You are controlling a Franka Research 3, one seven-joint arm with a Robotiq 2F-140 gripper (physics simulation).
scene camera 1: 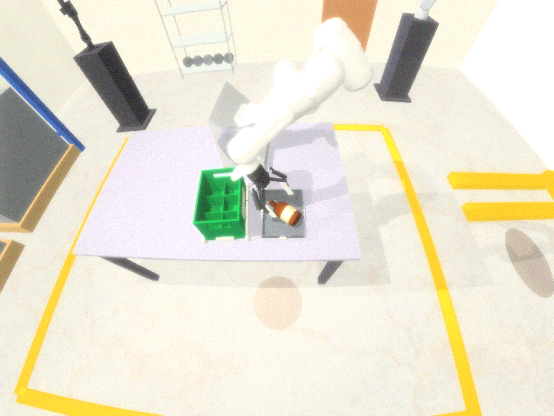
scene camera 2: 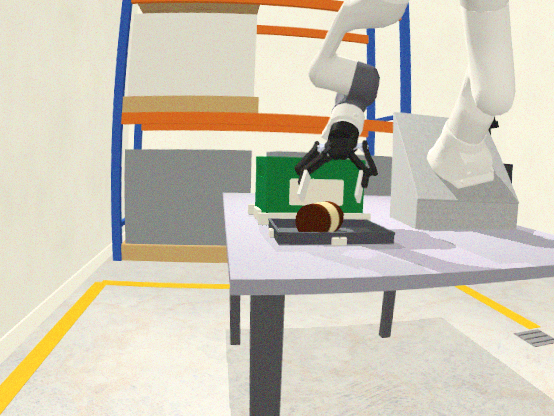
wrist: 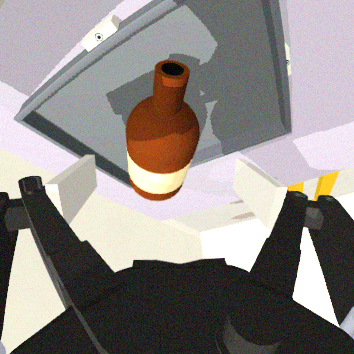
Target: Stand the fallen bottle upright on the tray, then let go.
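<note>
A brown bottle [scene camera 1: 286, 213] [scene camera 2: 315, 218] [wrist: 164, 135] with a cream label lies on its side in the dark grey tray [scene camera 1: 267, 234] [scene camera 2: 365, 237] [wrist: 286, 100]. In scene camera 1 its neck points to the upper left, towards the crate; in the wrist view the neck points up and away from the gripper. My gripper [scene camera 1: 280, 200] [scene camera 2: 331, 186] [wrist: 166, 171] is open, tilted, and above the bottle in scene camera 2, with its light finger pads wide apart. The pads do not touch the bottle.
A green crate [scene camera 1: 220, 231] [scene camera 2: 270, 185] with compartments stands beside the tray on the lilac table [scene camera 1: 150, 200] [scene camera 2: 250, 260]. A grey sloped block [scene camera 1: 225, 107] [scene camera 2: 455, 215] stands on the table behind, near the arm.
</note>
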